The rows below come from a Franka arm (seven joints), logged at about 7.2 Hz.
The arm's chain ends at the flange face. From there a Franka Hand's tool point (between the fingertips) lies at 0.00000 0.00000 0.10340 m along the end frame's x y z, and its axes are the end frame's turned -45 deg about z.
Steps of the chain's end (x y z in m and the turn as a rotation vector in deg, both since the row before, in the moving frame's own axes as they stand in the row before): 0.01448 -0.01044 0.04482 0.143 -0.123 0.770; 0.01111 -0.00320 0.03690 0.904 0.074 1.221; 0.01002 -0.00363 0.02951 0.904 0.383 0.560; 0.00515 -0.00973 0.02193 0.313 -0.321 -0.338; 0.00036 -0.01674 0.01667 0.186 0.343 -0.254; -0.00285 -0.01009 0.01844 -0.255 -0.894 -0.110
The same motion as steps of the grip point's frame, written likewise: 0.01765 0.00252 0.04482 0.188 0.014 0.770; 0.01138 0.00455 0.03689 0.587 0.692 1.221; 0.01130 0.00386 0.02949 0.368 0.910 0.560; 0.01051 -0.00405 0.02193 0.448 -0.006 -0.338; 0.01277 -0.01138 0.01667 -0.111 0.374 -0.254; 0.00365 -0.00996 0.01843 0.452 -0.812 -0.110
